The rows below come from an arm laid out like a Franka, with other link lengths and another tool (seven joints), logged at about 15 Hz.
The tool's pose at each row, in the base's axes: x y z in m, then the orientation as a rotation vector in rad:
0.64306, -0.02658, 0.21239, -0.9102, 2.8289, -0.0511
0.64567, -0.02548, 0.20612, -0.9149, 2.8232, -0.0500
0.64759, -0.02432, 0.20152, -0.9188, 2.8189, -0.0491
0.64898, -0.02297, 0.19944, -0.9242, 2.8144, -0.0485
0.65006, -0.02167, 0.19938, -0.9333, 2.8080, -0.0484
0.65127, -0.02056, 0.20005, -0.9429, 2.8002, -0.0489
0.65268, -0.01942, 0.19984, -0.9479, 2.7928, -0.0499
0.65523, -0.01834, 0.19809, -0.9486, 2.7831, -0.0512
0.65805, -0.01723, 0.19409, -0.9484, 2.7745, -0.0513
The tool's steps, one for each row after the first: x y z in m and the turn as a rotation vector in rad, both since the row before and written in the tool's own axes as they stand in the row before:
-0.00179, -0.00008, 0.00664, 0.0003, -0.0042, -0.0040
-0.00150, 0.00022, 0.00489, 0.0001, -0.0031, -0.0033
-0.00157, 0.00046, 0.00232, 0.0001, -0.0028, -0.0043
-0.00161, 0.00042, 0.00028, 0.0004, -0.0034, -0.0071
-0.00172, 0.00012, -0.00041, 0.0011, -0.0043, -0.0077
-0.00175, 0.00009, 0.00050, 0.0020, -0.0051, -0.0047
-0.00234, -0.00051, 0.00224, 0.0036, -0.0083, -0.0025
-0.00215, -0.00043, 0.00452, 0.0026, -0.0078, -0.0016

